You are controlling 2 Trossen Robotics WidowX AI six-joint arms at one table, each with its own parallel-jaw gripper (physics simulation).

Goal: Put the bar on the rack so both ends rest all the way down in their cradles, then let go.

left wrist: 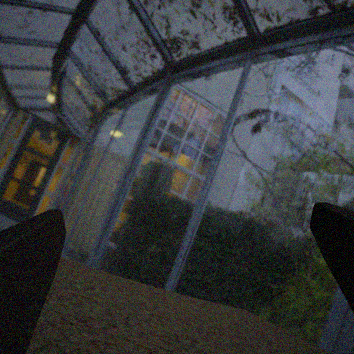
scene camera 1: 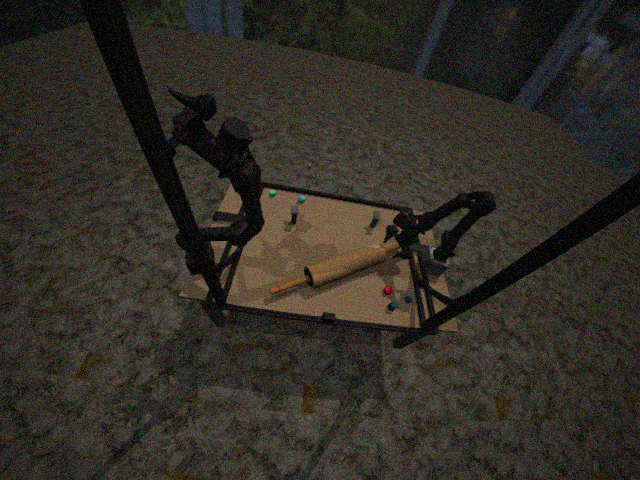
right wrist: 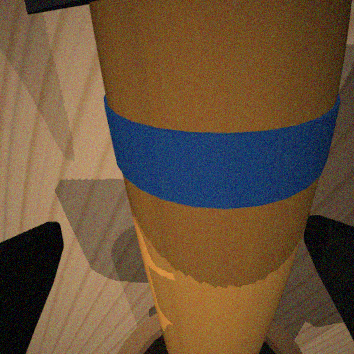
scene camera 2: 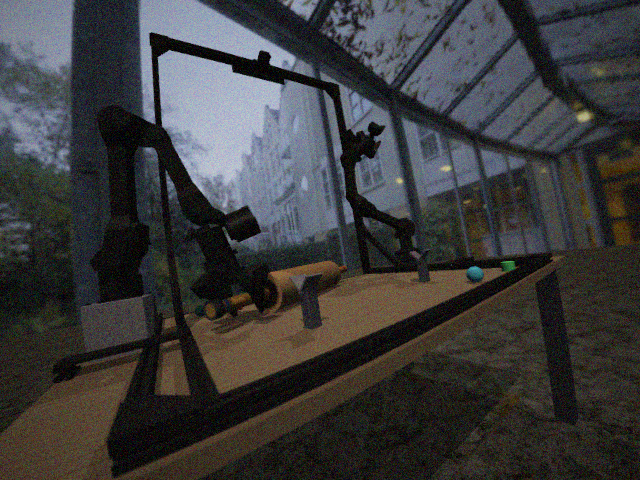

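Seen in the pictures: left gripper, between the fingertips: (left wrist: 191, 219) (scene camera 1: 154, 103) (scene camera 2: 382, 133); right gripper, between the fingertips: (scene camera 2: 248, 314); left arm's base, origin of its link: (scene camera 2: 407, 249); right arm's base, origin of its link: (scene camera 1: 439, 256) (scene camera 2: 121, 299).
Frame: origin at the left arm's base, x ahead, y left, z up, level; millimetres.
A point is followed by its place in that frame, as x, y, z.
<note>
The bar, a wooden rolling-pin shape (scene camera 1: 346, 264) {591, -205, 6} (scene camera 2: 305, 279) (right wrist: 220, 245) with thin handles, lies diagonally on the table, off the rack. A blue band rings its near handle in the right wrist view. The rack is two separate grey posts with cradle tops, one post (scene camera 1: 294, 214) {456, 147, -26} (scene camera 2: 422, 266) {473, 159, -47} and another post (scene camera 1: 374, 218) {862, 30, -11} (scene camera 2: 311, 304) {895, 52, -51}, both standing empty. My right gripper (scene camera 1: 397, 241) (scene camera 2: 235, 302) (right wrist: 185, 232) {881, -141, -74} is open, its fingers either side of that handle, not gripping it. My left gripper (scene camera 2: 379, 136) {37, -3, 591} (left wrist: 191, 219) {37, -3, 591} is open and raised, far from the bar.
A red piece (scene camera 1: 388, 289) {770, -340, -69}, a blue piece (scene camera 1: 392, 305) {741, -418, -54} and a teal piece (scene camera 1: 408, 299) {837, -413, -63} lie near the bar's right part. A light-blue ball (scene camera 1: 301, 198) {537, 286, -59} (scene camera 2: 474, 273) {560, 296, -69} and a green cylinder (scene camera 1: 272, 192) {391, 371, -69} (scene camera 2: 508, 266) {411, 377, -80} stand by the far edge. Dark frame uprights (scene camera 2: 164, 206) {863, -529, 276} border the table.
</note>
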